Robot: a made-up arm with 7 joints. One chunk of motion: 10 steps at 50 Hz.
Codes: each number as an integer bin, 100 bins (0 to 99) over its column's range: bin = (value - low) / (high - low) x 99, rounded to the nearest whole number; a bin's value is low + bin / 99 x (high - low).
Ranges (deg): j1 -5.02..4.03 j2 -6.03..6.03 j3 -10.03..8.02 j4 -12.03..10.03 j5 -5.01..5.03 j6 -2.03..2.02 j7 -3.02..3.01
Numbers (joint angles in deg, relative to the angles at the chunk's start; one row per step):
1: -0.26 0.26 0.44 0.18 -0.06 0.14 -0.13
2: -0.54 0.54 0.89 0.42 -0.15 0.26 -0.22
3: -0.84 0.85 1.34 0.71 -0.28 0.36 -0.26
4: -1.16 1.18 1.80 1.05 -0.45 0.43 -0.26
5: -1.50 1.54 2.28 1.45 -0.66 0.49 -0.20
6: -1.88 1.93 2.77 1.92 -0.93 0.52 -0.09
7: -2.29 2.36 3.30 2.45 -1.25 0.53 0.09
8: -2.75 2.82 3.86 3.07 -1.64 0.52 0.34
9: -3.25 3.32 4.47 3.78 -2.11 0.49 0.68
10: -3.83 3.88 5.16 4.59 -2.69 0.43 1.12
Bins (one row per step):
1: 52 52 57 55 49 53 47
2: 49 54 60 56 48 56 46
3: 46 56 62 57 47 58 45
4: 42 59 65 59 45 60 45
5: 39 62 68 60 43 62 46
6: 34 65 70 63 40 62 48
7: 30 69 73 65 37 63 51
8: 25 73 76 68 33 62 55
9: 19 77 80 71 29 62 61
10: 13 81 83 75 23 60 68

